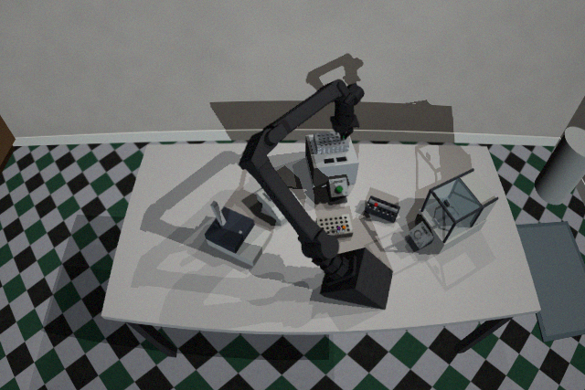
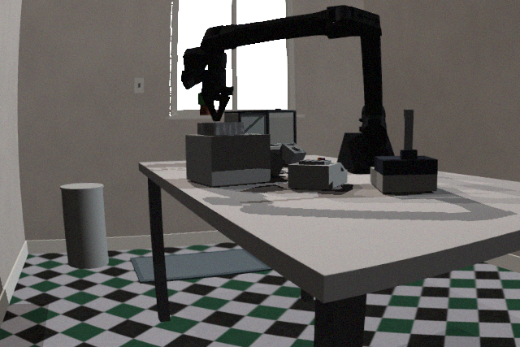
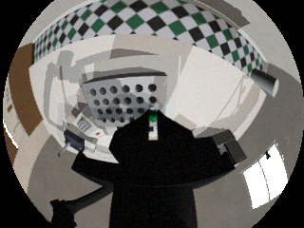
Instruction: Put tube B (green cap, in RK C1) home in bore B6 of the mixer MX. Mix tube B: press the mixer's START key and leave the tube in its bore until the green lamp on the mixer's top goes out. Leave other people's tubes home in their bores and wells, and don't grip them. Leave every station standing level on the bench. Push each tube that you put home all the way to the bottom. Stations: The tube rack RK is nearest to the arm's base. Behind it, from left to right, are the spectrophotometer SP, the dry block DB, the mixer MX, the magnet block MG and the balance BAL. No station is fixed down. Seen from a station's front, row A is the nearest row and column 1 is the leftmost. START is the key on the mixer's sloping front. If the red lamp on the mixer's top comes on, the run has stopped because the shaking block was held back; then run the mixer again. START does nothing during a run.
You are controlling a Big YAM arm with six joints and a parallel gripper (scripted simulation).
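Now: the tube B 2 cm below my hand. Round my hand: bore block: 5 cm to the left, 3 cm below; then green start key: 17 cm behind, 11 cm below; then magnet block MG: 21 cm behind, 19 cm to the right, 16 cm below.
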